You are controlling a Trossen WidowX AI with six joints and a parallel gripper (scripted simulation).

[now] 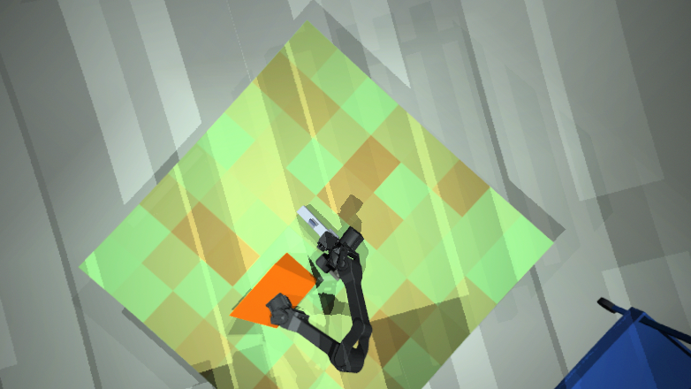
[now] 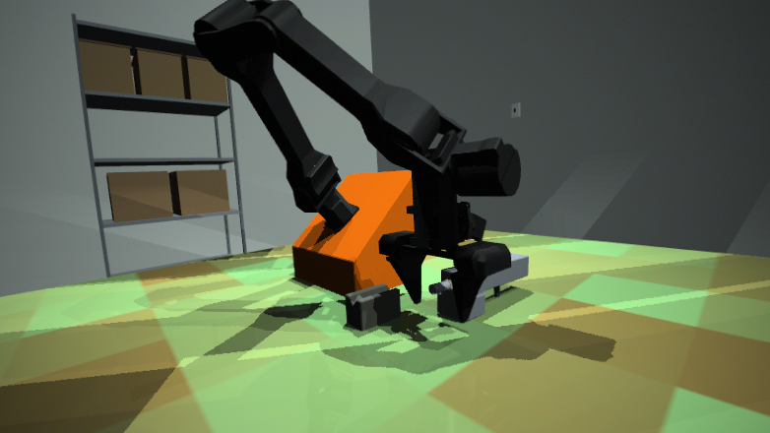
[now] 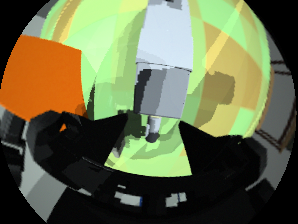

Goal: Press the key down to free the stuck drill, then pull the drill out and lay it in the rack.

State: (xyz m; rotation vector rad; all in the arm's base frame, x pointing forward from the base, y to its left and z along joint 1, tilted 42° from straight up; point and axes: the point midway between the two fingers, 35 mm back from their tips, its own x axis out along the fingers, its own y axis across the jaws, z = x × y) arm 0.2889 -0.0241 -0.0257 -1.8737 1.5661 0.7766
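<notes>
My gripper tip is now 10 mm past the drill, 50 mm to the right of it and 30 mm below it. From my gripper tip the other things lie so: dark rack: 70 mm behind, 60 mm to the right; dark key: 20 mm behind, 140 mm to the left, 30 mm above.
</notes>
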